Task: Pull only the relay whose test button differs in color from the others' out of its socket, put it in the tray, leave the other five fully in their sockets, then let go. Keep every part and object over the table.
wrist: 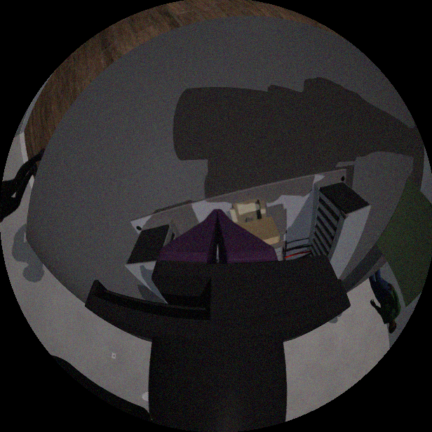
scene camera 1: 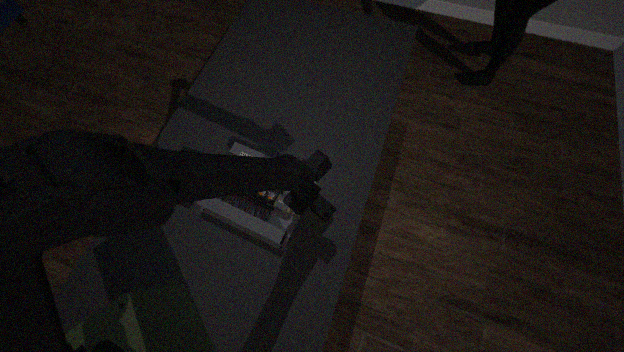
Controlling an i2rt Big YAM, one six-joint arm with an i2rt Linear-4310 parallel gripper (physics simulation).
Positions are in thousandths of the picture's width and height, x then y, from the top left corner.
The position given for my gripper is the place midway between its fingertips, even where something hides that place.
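Observation:
I can see my gripper (wrist: 503, 499) in the wrist view, and there is a panel (wrist: 670, 469) in it too.

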